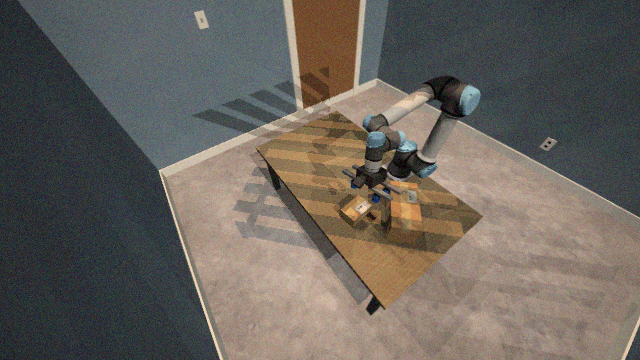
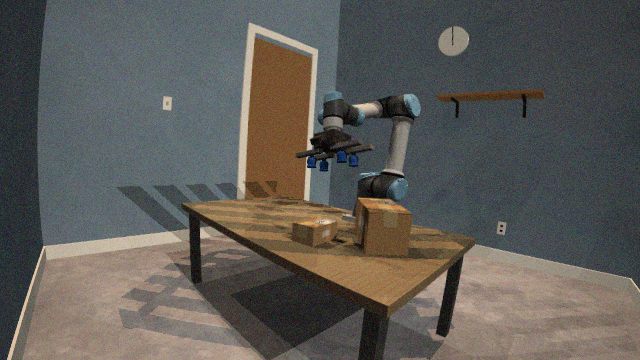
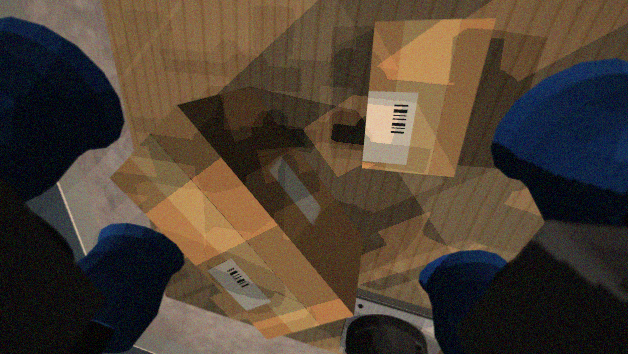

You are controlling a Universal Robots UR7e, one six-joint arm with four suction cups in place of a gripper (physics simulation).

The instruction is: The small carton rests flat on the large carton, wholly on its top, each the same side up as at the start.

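Pixels of known places: hand, its tool point: (image 1: 369,190) (image 2: 332,166) (image 3: 303,205); arm's base, origin of its link: (image 1: 399,169) (image 3: 385,341).
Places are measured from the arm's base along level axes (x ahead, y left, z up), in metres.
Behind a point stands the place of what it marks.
The small carton (image 1: 351,213) {x 0.505, y 0.083, z 0.049 m} (image 2: 306,234) {x 0.530, y 0.097, z 0.016 m} (image 3: 439,115) {x 0.451, y 0.046, z 0.049 m} is a low brown box with a white barcode label on its top face. It lies flat on the table beside the large carton, apart from it. The large carton (image 1: 406,212) {x 0.313, y 0.286, z 0.128 m} (image 2: 386,235) {x 0.392, y 0.344, z 0.047 m} (image 3: 257,257) {x 0.270, y 0.212, z 0.128 m} is a taller, longer brown box standing on the table, with a barcode label on its top face. My gripper (image 1: 370,191) {x 0.452, y 0.130, z 0.266 m} (image 2: 332,161) {x 0.452, y 0.130, z 0.266 m} (image 3: 305,200) {x 0.452, y 0.130, z 0.266 m}, with four blue suction cups, hangs high above the table and both cartons. It is open, and no carton touches the cups.
The wooden table (image 1: 370,265) {x 0.599, y 0.344, z -0.024 m} (image 2: 380,287) {x 0.614, y 0.465, z -0.024 m} (image 3: 150,30) {x 0.495, y 0.453, z -0.024 m} carries both cartons. The arm's base (image 1: 400,172) {x 0.044, y 0.040, z 0.037 m} (image 2: 372,187) {x 0.065, y 0.064, z 0.163 m} stands at the table's far side, close behind the large carton. A wall shelf (image 2: 490,95) and a door (image 1: 327,45) (image 2: 277,120) are beyond the table.
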